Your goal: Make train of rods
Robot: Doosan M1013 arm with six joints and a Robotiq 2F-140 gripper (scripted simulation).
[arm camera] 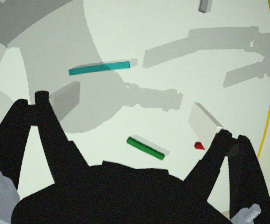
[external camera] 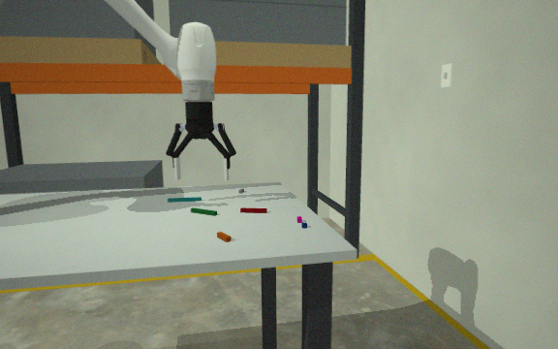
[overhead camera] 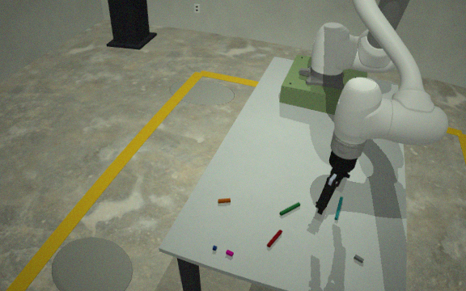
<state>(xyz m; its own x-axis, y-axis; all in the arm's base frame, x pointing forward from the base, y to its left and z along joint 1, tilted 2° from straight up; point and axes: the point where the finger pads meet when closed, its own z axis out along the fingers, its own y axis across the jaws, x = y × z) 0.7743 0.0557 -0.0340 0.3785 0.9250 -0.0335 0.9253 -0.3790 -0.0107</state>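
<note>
Right now the blue rod is 210 mm ahead of my hand, 310 mm to the right of it and 70 mm below it. The rest, counted from my hand: grey rod (140 mm ahead, 120 mm to the left, 70 mm below); green rod (10 mm behind, 120 mm to the right, 70 mm below); turquoise rod (50 mm behind, 50 mm to the left, 70 mm below).
</note>
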